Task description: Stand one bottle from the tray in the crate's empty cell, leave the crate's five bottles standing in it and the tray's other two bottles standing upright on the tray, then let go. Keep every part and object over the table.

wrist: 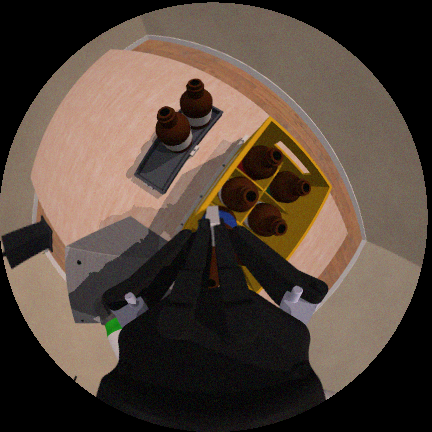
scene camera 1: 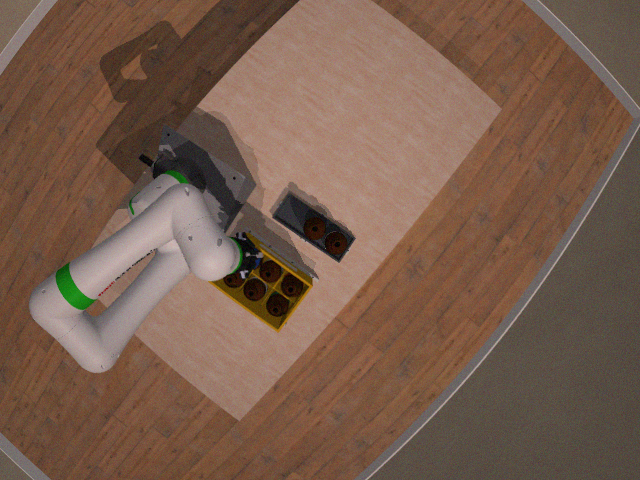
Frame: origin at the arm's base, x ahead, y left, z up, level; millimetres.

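Seen in the pictures: gripper, fingertip midpoint: point(wrist: 212, 214) point(scene camera 1: 258, 255); arm's base at its link origin: point(scene camera 1: 188, 176).
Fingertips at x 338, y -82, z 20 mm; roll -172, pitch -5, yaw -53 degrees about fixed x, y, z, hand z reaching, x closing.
Observation:
Pixels of each thing's top centre, then the offset from my fingertips to it. "spot": a spot on its surface instead.
- blue-labelled bottle at its top centre: point(wrist: 220, 270) point(scene camera 1: 238, 258) 40 mm back, 30 mm right, 72 mm up
- dark tray at a spot on its surface: point(wrist: 160, 167) spot: 14 mm ahead, 161 mm left, 162 mm down
The yellow crate point(scene camera 1: 279, 324) point(wrist: 300, 225) holds upright brown bottles; four show in the wrist view, such as one point(wrist: 261, 161) in its far corner. A fifth point(scene camera 1: 233, 279) shows in the scene view. A blue-labelled bottle point(scene camera 1: 257, 262) point(wrist: 227, 218) is at the crate's corner nearest the robot base, mostly hidden by the fingers; it looks tilted, and how deep it sits cannot be told. My gripper point(scene camera 1: 256, 256) point(wrist: 212, 214) is shut, its tips together over this bottle. The dark tray point(scene camera 1: 289, 206) point(wrist: 160, 167) holds two upright bottles point(scene camera 1: 314, 228) point(wrist: 196, 104) at one end.
The robot's grey base plate point(scene camera 1: 235, 178) point(wrist: 110, 250) is beside the crate's near end. The crate's long wall faces the tray, with a strip of table between them. The arm point(scene camera 1: 129, 237) reaches in over the table from the left in the scene view.

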